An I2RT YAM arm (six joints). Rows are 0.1 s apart.
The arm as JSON. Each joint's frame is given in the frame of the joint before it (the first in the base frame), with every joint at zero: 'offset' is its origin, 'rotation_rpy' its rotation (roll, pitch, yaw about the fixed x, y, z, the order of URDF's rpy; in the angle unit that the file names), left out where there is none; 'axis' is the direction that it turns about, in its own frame. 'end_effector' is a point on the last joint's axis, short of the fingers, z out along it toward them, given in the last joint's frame.
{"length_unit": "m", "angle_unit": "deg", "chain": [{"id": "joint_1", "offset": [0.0, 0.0, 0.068], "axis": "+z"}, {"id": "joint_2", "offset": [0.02, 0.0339, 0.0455], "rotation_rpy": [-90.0, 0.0, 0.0], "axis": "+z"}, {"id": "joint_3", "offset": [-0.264, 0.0, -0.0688], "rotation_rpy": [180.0, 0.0, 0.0], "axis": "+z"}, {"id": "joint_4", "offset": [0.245, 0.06, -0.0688], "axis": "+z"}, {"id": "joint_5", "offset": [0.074, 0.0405, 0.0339], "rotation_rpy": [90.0, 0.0, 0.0], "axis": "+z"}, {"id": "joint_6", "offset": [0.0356, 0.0, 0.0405], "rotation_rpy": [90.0, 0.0, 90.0], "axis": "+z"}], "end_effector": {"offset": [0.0, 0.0, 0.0], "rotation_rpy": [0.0, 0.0, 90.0]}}
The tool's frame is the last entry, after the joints.
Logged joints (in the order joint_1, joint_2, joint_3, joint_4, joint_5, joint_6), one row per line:
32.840 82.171 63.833 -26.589 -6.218 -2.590
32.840 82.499 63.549 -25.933 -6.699 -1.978
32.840 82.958 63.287 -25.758 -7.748 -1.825
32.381 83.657 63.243 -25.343 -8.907 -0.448
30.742 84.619 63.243 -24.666 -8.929 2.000
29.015 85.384 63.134 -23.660 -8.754 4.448
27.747 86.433 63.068 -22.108 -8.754 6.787
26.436 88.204 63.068 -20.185 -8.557 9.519
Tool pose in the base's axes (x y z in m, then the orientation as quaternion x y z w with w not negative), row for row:
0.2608 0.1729 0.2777 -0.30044 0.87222 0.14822 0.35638
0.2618 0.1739 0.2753 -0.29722 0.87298 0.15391 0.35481
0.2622 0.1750 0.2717 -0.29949 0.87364 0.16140 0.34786
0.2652 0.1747 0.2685 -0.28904 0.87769 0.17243 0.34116
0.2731 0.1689 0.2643 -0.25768 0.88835 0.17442 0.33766
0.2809 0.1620 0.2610 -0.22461 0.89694 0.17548 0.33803
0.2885 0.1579 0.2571 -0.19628 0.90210 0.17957 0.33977
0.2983 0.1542 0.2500 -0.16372 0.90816 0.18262 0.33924
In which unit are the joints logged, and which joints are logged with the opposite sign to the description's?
The joints are logged in degrees. Opposite sign: none.
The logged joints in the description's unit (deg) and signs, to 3 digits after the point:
32.840 82.171 63.833 -26.589 -6.218 -2.590
32.840 82.499 63.549 -25.933 -6.699 -1.978
32.840 82.958 63.287 -25.758 -7.748 -1.825
32.381 83.657 63.243 -25.343 -8.907 -0.448
30.742 84.619 63.243 -24.666 -8.929 2.000
29.015 85.384 63.134 -23.660 -8.754 4.448
27.747 86.433 63.068 -22.108 -8.754 6.787
26.436 88.204 63.068 -20.185 -8.557 9.519

